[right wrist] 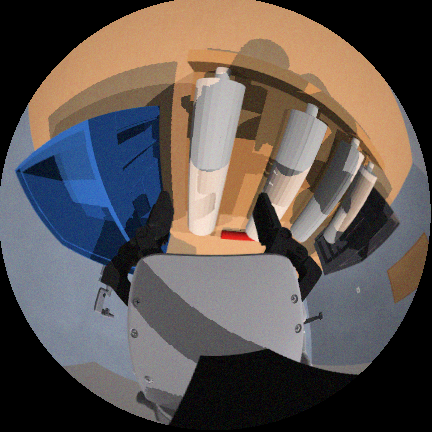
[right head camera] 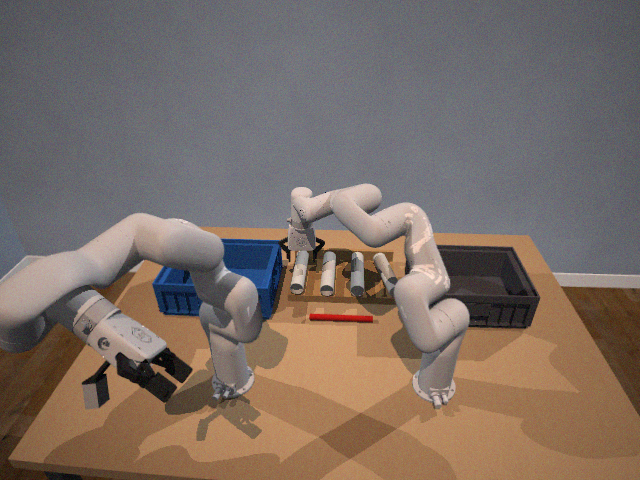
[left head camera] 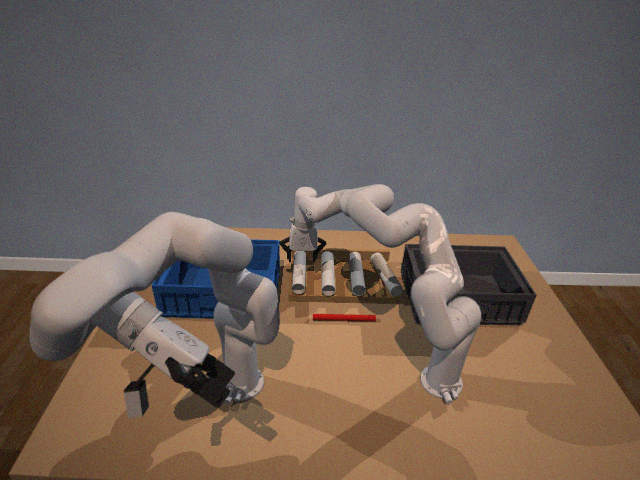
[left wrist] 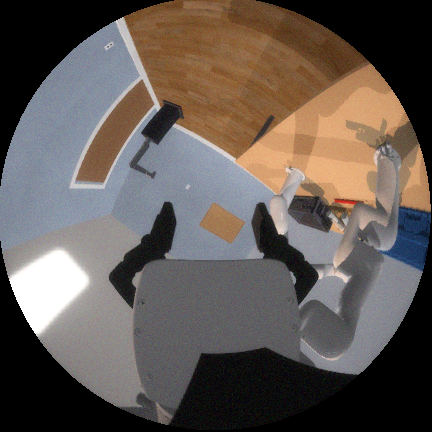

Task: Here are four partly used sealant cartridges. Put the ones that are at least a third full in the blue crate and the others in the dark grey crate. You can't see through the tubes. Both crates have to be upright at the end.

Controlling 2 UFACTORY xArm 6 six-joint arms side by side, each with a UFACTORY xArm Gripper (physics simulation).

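Frame: origin at the left arm's base, x ahead, y left, z up, level; millimetres.
Seen in the pictures: left gripper, fingertip midpoint: point(right head camera: 180, 385) point(left head camera: 227, 389) point(left wrist: 213, 211); right gripper, fingertip midpoint: point(right wrist: 213, 201) point(right head camera: 301, 260) point(left head camera: 301, 260); left arm's base at its link origin: point(right head camera: 233, 380) point(left head camera: 242, 383) point(left wrist: 386, 159); right arm's base at its link origin: point(right head camera: 433, 385) point(left head camera: 441, 382) point(left wrist: 296, 173).
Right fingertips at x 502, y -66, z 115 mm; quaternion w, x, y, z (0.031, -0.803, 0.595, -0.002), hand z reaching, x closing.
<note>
Pixels of each thing's top centre, then the offset from my right fingertips to it. "pt": a spot on its surface instead.
- wooden tray at a spot on its surface: point(right head camera: 336, 299) point(left head camera: 337, 299) pt 152 mm right, 75 mm back, 100 mm down
- leftmost at its top centre: point(right wrist: 206, 172) point(left head camera: 299, 264) point(right head camera: 299, 264) 12 mm left, 12 mm ahead, 30 mm down
- slanted rightmost at its top centre: point(right wrist: 355, 213) point(right head camera: 386, 267) point(left head camera: 385, 266) point(left wrist: 334, 224) 313 mm right, 68 mm ahead, 26 mm down
- blue crate at its top centre: point(right wrist: 60, 225) point(left head camera: 220, 261) point(right head camera: 220, 260) 272 mm left, 119 mm back, 32 mm up
- dark grey crate at its top centre: point(right head camera: 468, 268) point(left head camera: 466, 267) point(right wrist: 373, 246) point(left wrist: 303, 219) 602 mm right, 49 mm ahead, 32 mm up
- red rod at its top centre: point(right wrist: 259, 240) point(right head camera: 341, 315) point(left head camera: 344, 315) point(left wrist: 347, 202) 189 mm right, 162 mm back, 93 mm down
Four pale cartridges lie side by side in a wooden tray point(left head camera: 336, 299) point(right head camera: 336, 299): the leftmost point(left head camera: 298, 276) point(right head camera: 299, 273) point(right wrist: 215, 130), the second point(left head camera: 328, 273) point(right head camera: 328, 273) point(right wrist: 300, 145), the third point(left head camera: 356, 273) point(right head camera: 357, 273) point(right wrist: 327, 190) and the slanted rightmost point(left head camera: 386, 273) point(right head camera: 384, 269) point(right wrist: 351, 202). My right gripper point(left head camera: 302, 256) point(right head camera: 302, 257) point(right wrist: 213, 201) is open and empty above the leftmost cartridge. My left gripper point(right head camera: 175, 383) point(left wrist: 213, 211) is open and empty over the table's front left. The blue crate point(left head camera: 183, 302) point(right head camera: 175, 299) point(right wrist: 100, 165) stands upright left of the tray, the dark grey crate point(left head camera: 496, 308) point(right head camera: 509, 311) point(right wrist: 370, 235) upright right. Fill levels do not show.
A red rod point(left head camera: 344, 317) point(right head camera: 341, 318) point(left wrist: 347, 201) point(right wrist: 235, 235) lies on the table in front of the tray. The left arm partly covers the blue crate and the right arm partly covers the dark grey crate in both head views. The right arm reaches across above the tray.
</note>
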